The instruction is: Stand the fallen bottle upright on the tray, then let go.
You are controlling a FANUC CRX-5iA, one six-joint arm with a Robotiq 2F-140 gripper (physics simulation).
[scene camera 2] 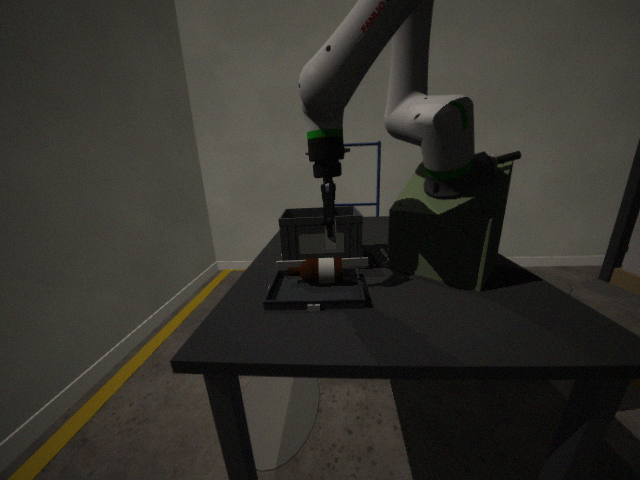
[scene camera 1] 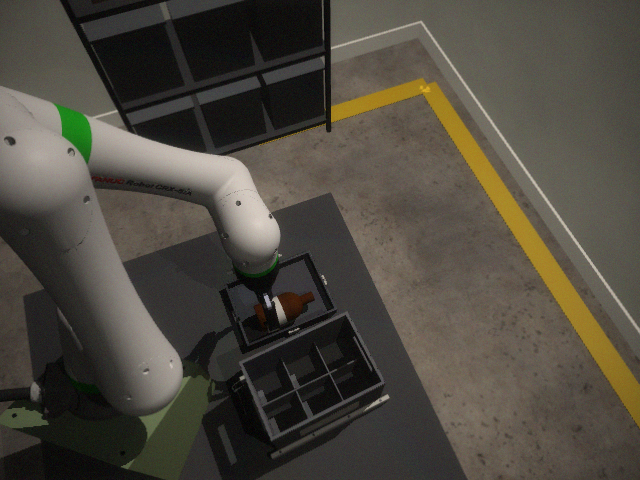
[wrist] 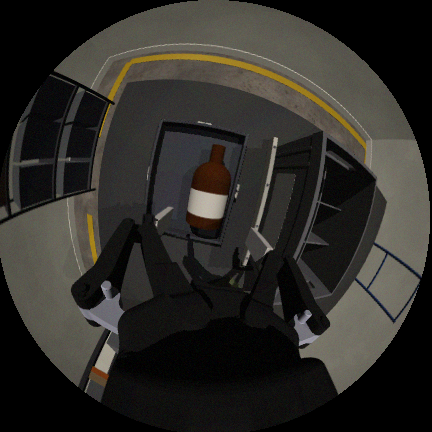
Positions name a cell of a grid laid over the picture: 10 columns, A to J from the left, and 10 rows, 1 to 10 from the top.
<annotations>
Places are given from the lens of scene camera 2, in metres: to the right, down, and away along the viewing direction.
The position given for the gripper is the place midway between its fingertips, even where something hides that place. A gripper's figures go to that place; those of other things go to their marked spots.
gripper (scene camera 2: F6): 0.03, 0.01, 0.73
brown bottle (scene camera 2: E6): -0.01, 0.09, 0.71
</annotations>
